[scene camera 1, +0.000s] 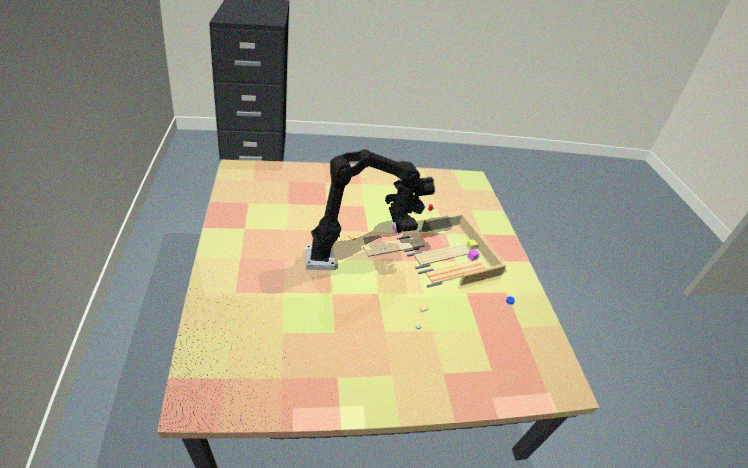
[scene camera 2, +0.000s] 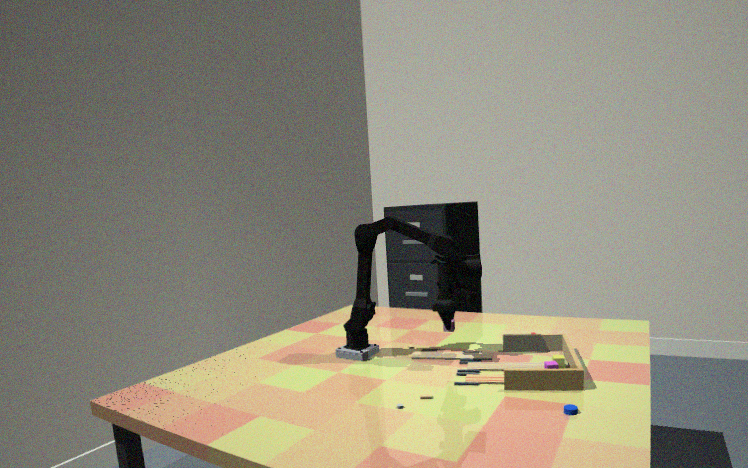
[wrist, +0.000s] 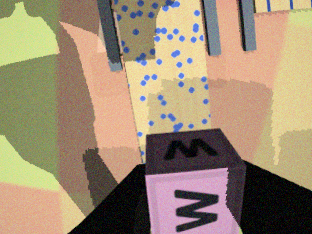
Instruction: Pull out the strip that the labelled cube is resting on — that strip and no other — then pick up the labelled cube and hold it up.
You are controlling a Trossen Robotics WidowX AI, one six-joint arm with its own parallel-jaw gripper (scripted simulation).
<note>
The pictures show: the gripper and a wooden three-walled frame.
The gripper also shows in scene camera 1 and in the wrist view.
</note>
